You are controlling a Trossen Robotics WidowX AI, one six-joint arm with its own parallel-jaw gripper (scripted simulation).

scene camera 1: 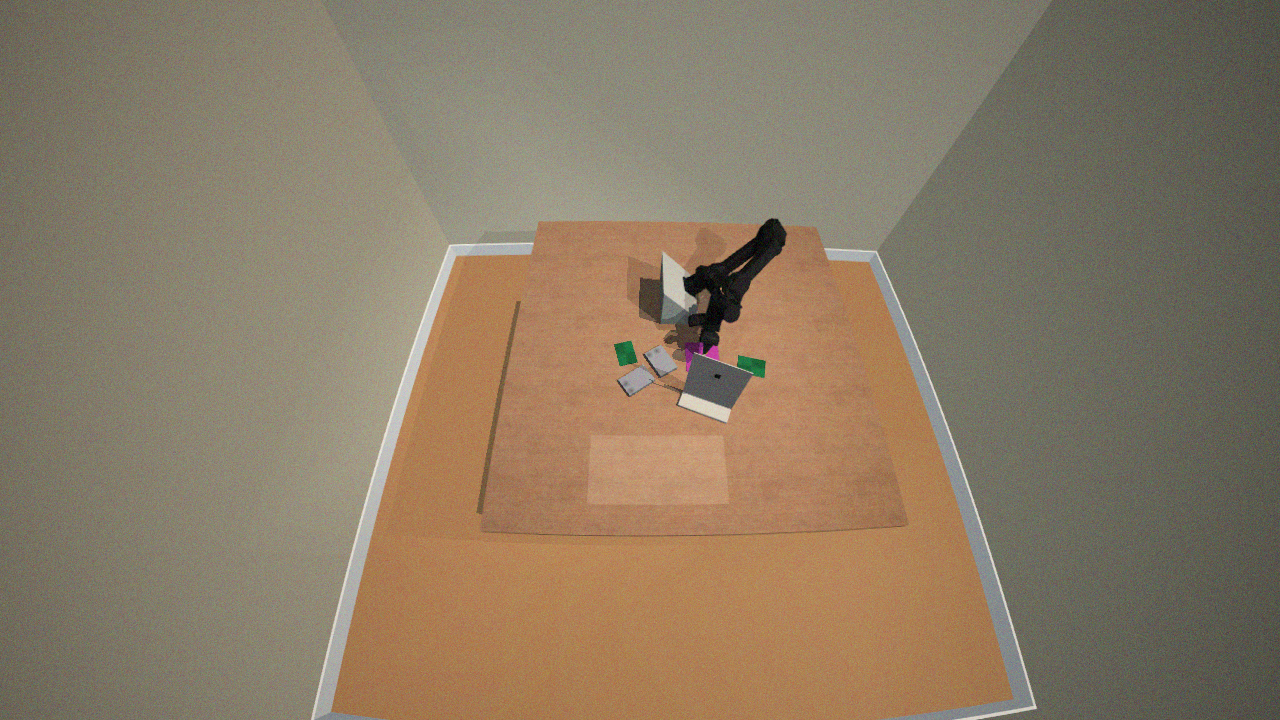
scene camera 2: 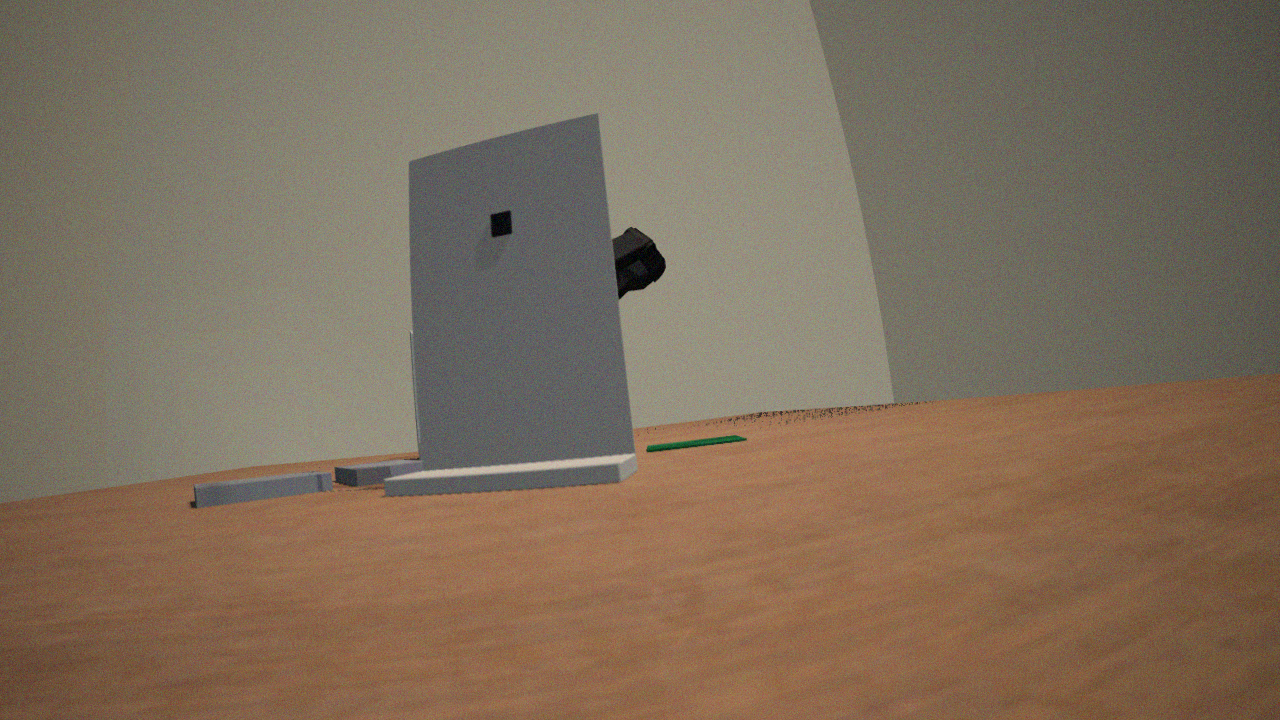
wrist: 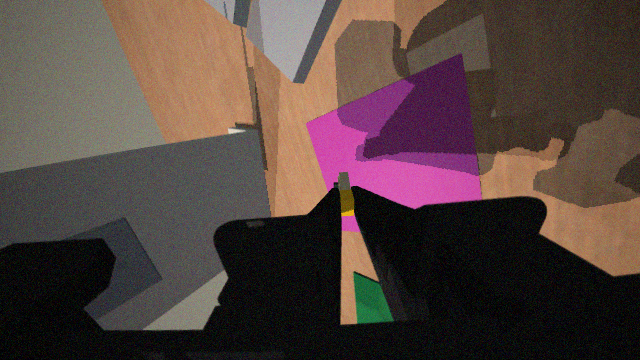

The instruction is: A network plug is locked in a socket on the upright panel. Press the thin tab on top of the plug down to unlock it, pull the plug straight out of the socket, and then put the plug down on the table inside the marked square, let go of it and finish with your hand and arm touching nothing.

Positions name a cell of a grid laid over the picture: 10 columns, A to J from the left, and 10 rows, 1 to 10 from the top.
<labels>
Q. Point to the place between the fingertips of my gripper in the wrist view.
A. F6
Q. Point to a magenta marked square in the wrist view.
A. G4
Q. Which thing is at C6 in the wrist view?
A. A grey panel.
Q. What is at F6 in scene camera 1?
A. A grey panel.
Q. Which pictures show my gripper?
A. Scene camera 1 and the wrist view only.
</labels>
